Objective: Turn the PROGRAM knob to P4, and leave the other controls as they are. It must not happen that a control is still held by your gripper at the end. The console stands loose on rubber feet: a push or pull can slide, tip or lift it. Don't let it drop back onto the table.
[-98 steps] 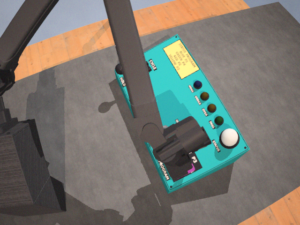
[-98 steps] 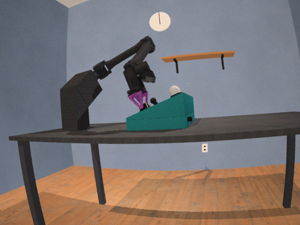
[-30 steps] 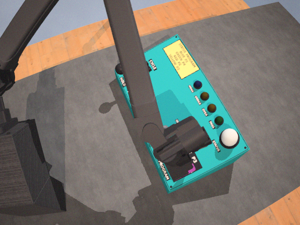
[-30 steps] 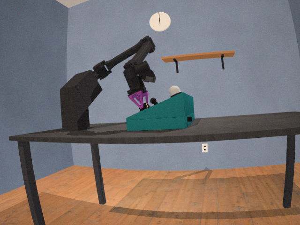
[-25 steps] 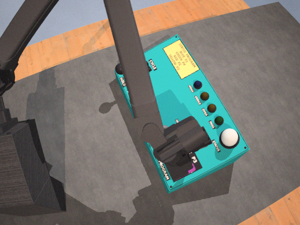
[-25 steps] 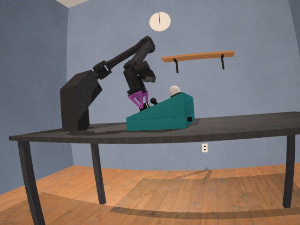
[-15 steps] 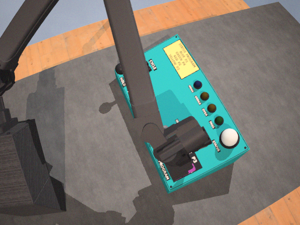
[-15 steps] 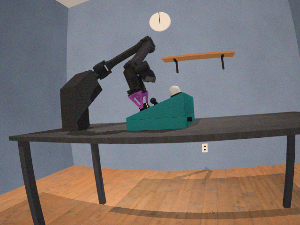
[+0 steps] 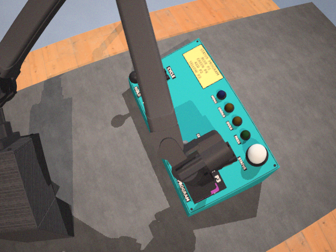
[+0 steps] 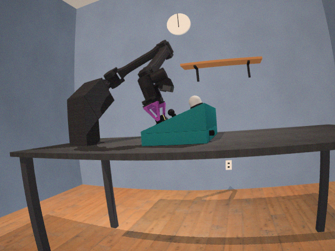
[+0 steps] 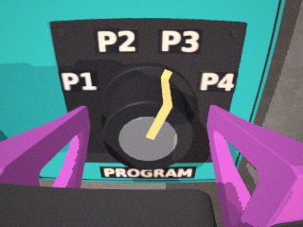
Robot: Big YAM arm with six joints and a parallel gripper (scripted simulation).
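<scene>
Right now the check toggle is 30 mm behind my hand and 120 mm to the left of it. From my hand the other things lie so: teal console (180 mm to the left, 20 mm below); mode knob (50 mm behind, 240 mm to the left); hold lever (90 mm behind, 350 mm to the left, 10 mm above).
</scene>
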